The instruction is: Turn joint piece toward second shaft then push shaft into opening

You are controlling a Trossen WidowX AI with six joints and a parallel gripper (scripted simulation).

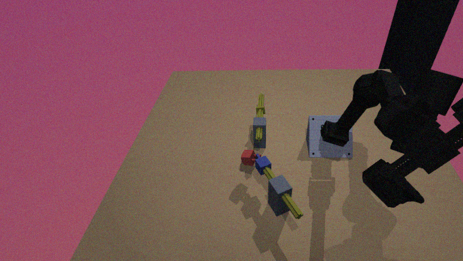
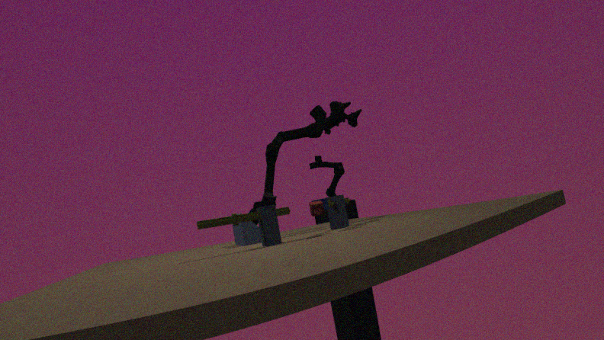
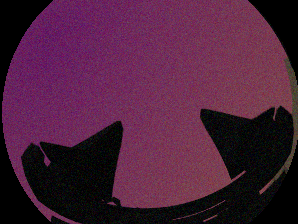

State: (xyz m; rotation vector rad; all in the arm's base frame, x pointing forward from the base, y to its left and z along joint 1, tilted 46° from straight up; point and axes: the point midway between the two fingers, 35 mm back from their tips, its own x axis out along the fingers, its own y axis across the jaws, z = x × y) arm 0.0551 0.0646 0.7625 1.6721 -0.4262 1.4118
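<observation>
My gripper tip is 210 mm short of the red square joint piece, 490 mm to the left of it and 480 mm above it.
</observation>
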